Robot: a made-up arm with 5 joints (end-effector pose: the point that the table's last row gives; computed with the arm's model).
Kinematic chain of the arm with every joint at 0, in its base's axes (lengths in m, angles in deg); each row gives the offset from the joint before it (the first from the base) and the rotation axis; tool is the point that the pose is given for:
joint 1: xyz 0 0 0.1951 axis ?
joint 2: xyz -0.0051 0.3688 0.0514 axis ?
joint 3: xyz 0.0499 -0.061 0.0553 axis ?
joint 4: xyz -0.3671 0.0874 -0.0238 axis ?
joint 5: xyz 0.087 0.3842 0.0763 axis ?
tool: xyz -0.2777 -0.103 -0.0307
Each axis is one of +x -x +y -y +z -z.
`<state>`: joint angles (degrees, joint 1 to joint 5).
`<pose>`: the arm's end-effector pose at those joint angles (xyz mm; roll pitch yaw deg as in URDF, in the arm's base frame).
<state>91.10 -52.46 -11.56 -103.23 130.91</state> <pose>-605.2 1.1 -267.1 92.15 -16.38 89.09</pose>
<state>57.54 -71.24 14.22 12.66 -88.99</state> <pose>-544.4 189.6 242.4 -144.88 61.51 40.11</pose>
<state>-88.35 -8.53 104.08 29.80 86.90</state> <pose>-476.0 390.8 343.8 70.29 20.14 -8.01</pose>
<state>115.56 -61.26 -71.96 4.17 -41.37</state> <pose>-200.3 488.1 64.5 -109.32 54.02 -44.52</pose>
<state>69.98 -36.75 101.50 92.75 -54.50</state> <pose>-149.1 -188.5 -176.2 145.02 -56.31 -9.46</pose>
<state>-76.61 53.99 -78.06 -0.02 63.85</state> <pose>-234.7 -332.7 1127.3 -150.15 51.92 -17.69</pose>
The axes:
joint 1: -x
joint 2: -z
joint 3: -x
joint 4: +y
joint 5: +x

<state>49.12 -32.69 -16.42 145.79 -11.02</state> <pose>-259.7 532.2 -56.8 -165.66 6.68 -141.92</pose>
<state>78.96 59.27 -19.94 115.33 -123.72</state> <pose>290.3 460.3 -357.3 -157.27 42.71 -86.38</pose>
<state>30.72 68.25 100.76 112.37 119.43</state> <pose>-108.4 271.1 -502.2 64.62 -8.04 174.05</pose>
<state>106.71 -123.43 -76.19 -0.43 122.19</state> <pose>199.6 641.6 111.8 -42.89 53.48 -156.28</pose>
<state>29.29 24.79 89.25 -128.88 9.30</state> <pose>-308.6 74.4 -157.0 -73.44 27.75 105.97</pose>
